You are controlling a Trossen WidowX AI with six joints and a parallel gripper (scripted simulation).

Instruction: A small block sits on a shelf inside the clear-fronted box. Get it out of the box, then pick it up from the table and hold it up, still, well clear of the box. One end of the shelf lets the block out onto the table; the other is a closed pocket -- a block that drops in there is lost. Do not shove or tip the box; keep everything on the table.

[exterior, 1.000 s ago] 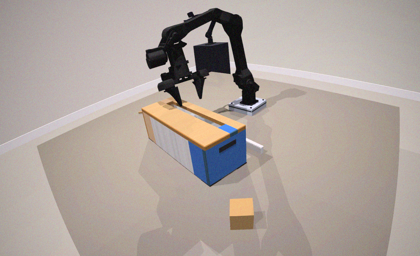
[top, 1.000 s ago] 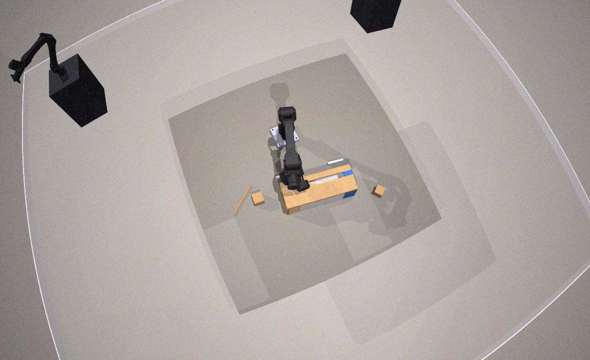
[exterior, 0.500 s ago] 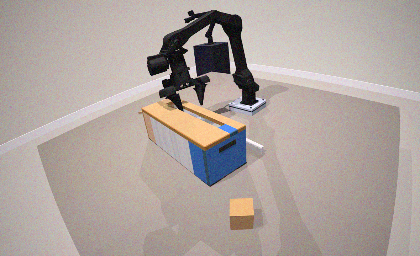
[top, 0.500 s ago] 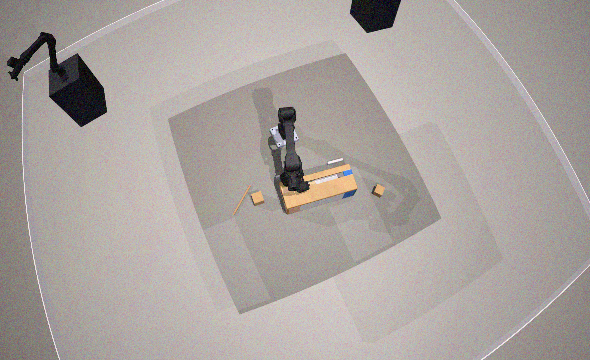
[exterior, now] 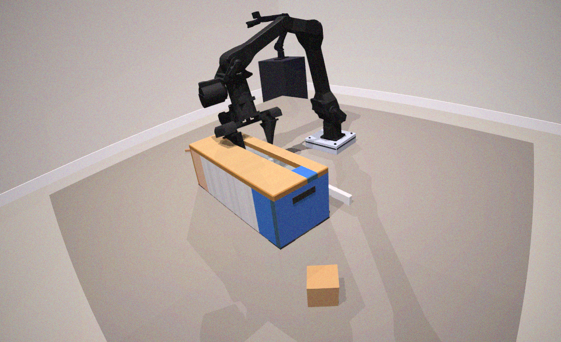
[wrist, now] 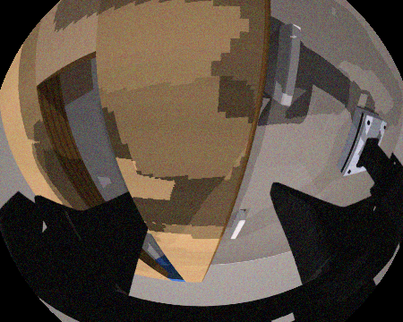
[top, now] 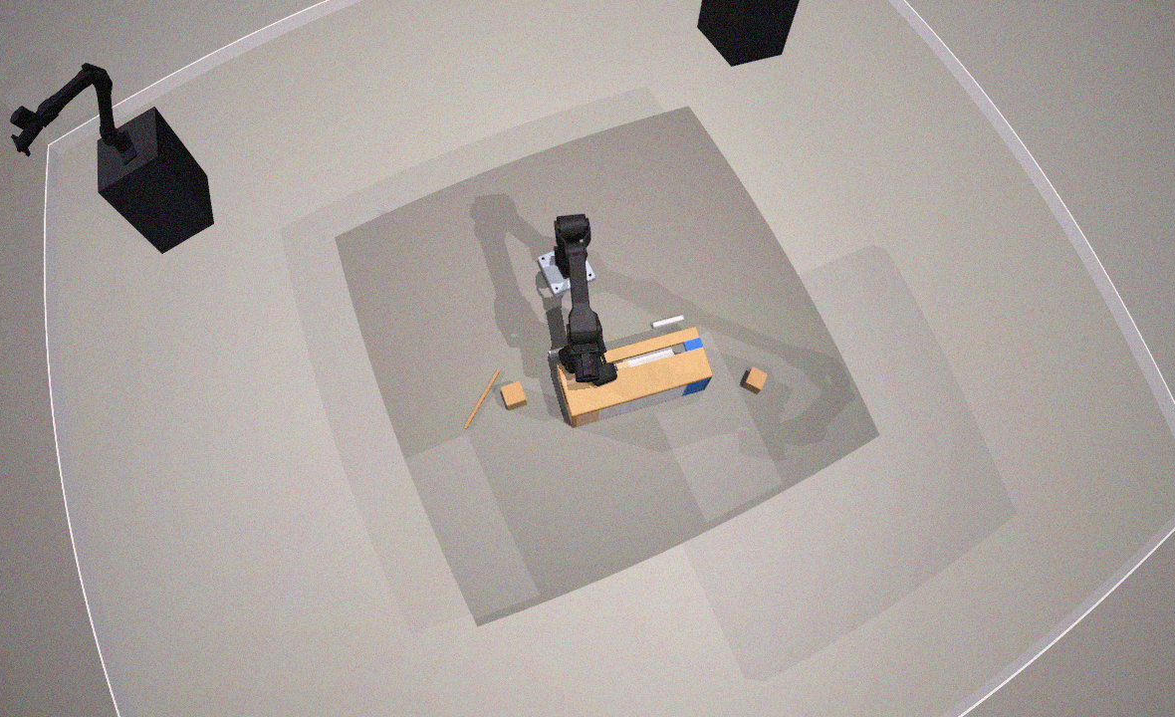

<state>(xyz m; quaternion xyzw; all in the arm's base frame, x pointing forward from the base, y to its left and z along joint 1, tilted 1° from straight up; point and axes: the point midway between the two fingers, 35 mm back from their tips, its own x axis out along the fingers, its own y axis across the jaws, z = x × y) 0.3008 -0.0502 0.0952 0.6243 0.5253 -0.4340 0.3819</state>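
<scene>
My gripper tip is 4 cm short of the box, 6 cm to the right of it and 3 cm above it. From my gripper tip the other things lie so: thin stick: 6 cm behind, 34 cm to the right, 9 cm below.
</scene>
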